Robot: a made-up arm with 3 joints. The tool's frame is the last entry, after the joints.
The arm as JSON. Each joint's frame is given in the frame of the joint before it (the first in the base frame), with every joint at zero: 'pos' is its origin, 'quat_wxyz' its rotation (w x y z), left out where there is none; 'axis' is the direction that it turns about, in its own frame. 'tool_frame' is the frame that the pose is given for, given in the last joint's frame.
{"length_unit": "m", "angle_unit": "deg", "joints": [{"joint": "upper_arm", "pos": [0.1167, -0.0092, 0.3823], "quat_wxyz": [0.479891, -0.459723, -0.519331, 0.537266], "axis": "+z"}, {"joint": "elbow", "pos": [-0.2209, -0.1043, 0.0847], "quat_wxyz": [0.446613, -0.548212, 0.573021, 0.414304], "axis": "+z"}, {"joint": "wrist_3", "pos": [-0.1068, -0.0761, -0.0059], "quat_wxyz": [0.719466, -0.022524, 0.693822, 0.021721], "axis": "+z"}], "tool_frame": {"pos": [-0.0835, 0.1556, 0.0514], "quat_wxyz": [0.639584, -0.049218, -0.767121, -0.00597]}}
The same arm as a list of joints. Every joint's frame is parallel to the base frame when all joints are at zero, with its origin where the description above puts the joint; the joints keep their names.
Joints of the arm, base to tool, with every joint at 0 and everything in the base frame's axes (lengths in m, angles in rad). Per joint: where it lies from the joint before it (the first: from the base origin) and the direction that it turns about. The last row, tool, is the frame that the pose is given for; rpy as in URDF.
upper_arm: xyz 0.1167 -0.0092 0.3823 axis -0.992432 -0.116804 0.037901
elbow: xyz -0.0543 -0.2293 0.1064 axis 0.212299 0.0873 -0.973297
wrist_3: xyz -0.1145 0.0628 -0.0133 axis 0.981864 0.053798 0.181793
tool: xyz 0.0758 -0.1451 -0.0838 rpy -3.1416 0 0

